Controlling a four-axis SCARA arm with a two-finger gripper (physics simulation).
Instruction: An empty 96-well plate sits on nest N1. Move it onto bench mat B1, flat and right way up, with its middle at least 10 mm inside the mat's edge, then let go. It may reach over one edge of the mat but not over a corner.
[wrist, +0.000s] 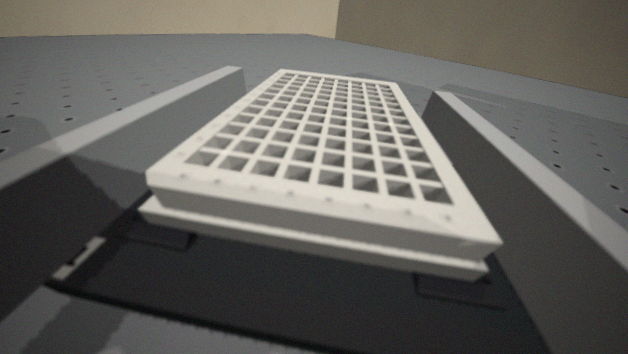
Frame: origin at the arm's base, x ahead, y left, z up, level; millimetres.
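Where they show: gripper, between the fingertips: (332, 97).
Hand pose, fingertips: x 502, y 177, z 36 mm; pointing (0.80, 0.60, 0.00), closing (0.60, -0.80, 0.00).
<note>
Things, the pixels of their top centre, and the offset from my fingertips. "spot": a spot on its surface instead. Level surfaces: height alone.
- white 96-well plate, centre of its top: (330, 107) dx -20, dy -15, dz +3 mm
- dark nest, centre of its top: (326, 129) dx -20, dy -15, dz -8 mm
- grey bench top, height of its surface: dz -23 mm
- light label, a spot on its surface: (92, 246) spot: dx -108, dy -17, dz -11 mm
The white 96-well plate (320, 129) is flat and right way up, with its open wells facing up, in the middle of the wrist view. It sits on the dark nest (280, 295), which shows under and in front of its near end. My gripper (332, 97) is shut on the plate. One grey finger stands along its left long side and the other along its right long side. The lower faces of the fingers are partly hidden by the plate. Bench mat B1 cannot be made out in this view.
A grey bench top (150, 55) with rows of small holes lies around the nest. A light label (92, 246) on the nest's left corner is partly covered by the left finger. Beige and brown walls (475, 35) stand behind.
</note>
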